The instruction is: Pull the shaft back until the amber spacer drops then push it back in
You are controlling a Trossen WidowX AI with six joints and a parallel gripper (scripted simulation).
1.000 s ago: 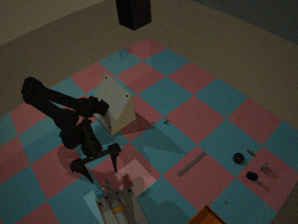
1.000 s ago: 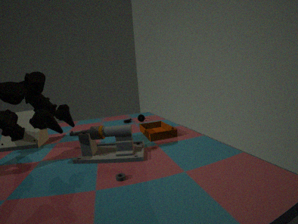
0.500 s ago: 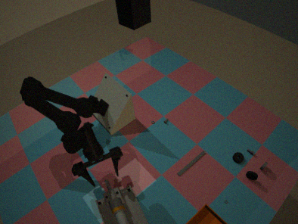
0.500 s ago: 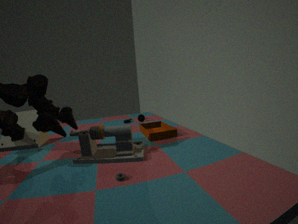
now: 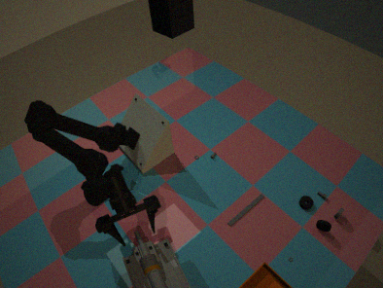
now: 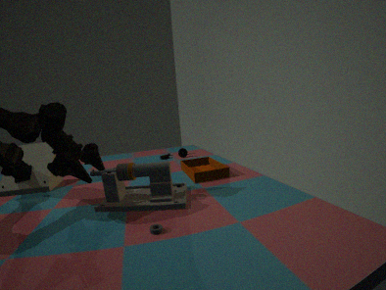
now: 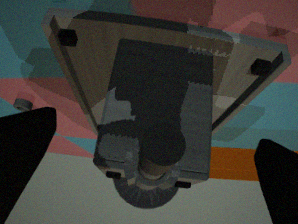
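Now: the shaft 70 mm ahead of my gripper tip, 20 mm to the right of it and 10 mm above it. Also, from my gripper tip: orange tray: 350 mm ahead, 100 mm to the left, 60 mm below; then grey bar: 310 mm to the left, 140 mm ahead, 70 mm below; then amber spacer: 100 mm ahead, 30 mm to the right, 10 mm above.
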